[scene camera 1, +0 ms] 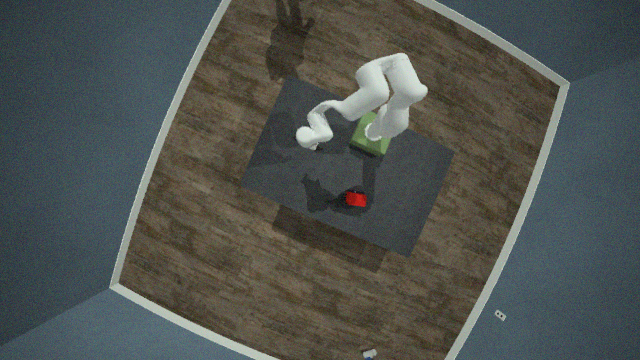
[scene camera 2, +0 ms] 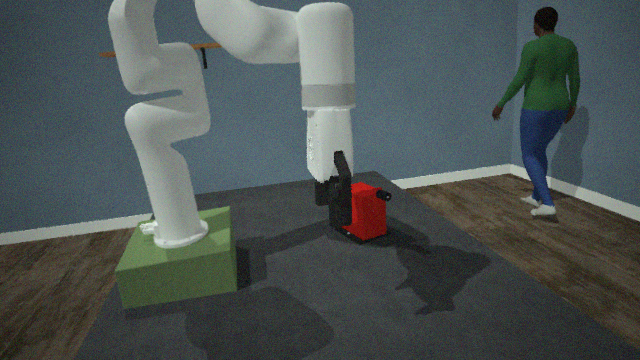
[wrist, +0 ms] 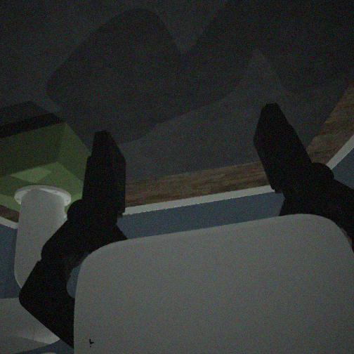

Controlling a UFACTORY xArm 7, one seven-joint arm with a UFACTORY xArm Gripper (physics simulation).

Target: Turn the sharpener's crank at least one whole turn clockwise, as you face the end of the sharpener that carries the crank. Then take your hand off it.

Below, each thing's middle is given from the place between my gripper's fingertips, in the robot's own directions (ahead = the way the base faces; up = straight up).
The red sharpener (scene camera 2: 364, 228) is 150 mm ahead of my hand, 420 mm to the left of it and 160 mm below it.
